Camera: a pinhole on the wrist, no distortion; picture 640 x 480 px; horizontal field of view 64.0 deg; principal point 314.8 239.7 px. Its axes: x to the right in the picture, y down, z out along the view. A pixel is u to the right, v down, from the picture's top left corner.
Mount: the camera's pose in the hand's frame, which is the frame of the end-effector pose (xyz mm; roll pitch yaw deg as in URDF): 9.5 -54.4 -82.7 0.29 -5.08 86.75
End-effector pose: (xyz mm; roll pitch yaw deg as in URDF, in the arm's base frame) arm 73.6 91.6 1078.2 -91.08 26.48 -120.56
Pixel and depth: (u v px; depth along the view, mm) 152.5 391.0 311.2
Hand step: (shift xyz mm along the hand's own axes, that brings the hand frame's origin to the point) -87.9 -174.9 219.0
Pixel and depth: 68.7 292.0 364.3
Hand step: -37.5 -258.7 264.9
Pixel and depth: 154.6 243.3 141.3
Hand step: 6.0 -110.8 54.1
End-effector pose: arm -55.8 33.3 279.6 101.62 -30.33 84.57
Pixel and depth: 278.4 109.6 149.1
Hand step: 46.7 -80.3 64.7
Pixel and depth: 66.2 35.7 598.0
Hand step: 231.0 -409.5 486.0
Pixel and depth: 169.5 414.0 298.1
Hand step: -96.6 -159.2 207.2
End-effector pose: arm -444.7 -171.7 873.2 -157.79 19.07 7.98
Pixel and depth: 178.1 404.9 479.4
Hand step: -152.1 -215.5 384.3
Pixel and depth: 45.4 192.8 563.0
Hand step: 44.3 -401.8 451.6
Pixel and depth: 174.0 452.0 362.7
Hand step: -146.2 -177.3 270.5
